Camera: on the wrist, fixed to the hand. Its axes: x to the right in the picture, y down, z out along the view.
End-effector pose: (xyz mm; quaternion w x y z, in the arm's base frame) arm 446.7 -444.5 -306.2 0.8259 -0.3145 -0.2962 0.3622
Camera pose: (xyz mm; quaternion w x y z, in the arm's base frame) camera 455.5 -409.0 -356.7 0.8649 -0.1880 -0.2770 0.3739
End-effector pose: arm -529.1 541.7 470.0 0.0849 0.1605 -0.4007 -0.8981
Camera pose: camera -536.5 482.5 488.0 0.0226 0.1644 -0.5074 -0.8456
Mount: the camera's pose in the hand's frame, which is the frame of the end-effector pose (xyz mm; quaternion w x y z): 19.6 52.6 -27.1 0.9910 0.1272 -0.0221 -0.0359
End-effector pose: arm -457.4 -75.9 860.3 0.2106 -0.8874 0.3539 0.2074
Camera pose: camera -476.1 -135.4 860.6 0.3368 -0.8607 0.3406 0.1726
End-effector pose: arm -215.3 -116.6 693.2 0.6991 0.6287 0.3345 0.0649
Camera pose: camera -197.8 -73.4 734.5 0.6225 0.7013 0.3468 -0.0172
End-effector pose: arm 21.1 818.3 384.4 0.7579 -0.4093 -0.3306 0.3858
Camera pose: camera 36.2 844.5 329.9 0.8096 -0.2888 -0.3100 0.4062
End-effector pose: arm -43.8 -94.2 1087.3 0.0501 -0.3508 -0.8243 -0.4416
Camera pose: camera -31.9 -85.3 1147.8 0.0602 -0.3214 -0.8867 -0.3268
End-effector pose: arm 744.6 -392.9 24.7 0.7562 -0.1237 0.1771 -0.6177
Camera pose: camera 783.4 -400.4 -23.5 0.7468 -0.0464 0.0758 -0.6591
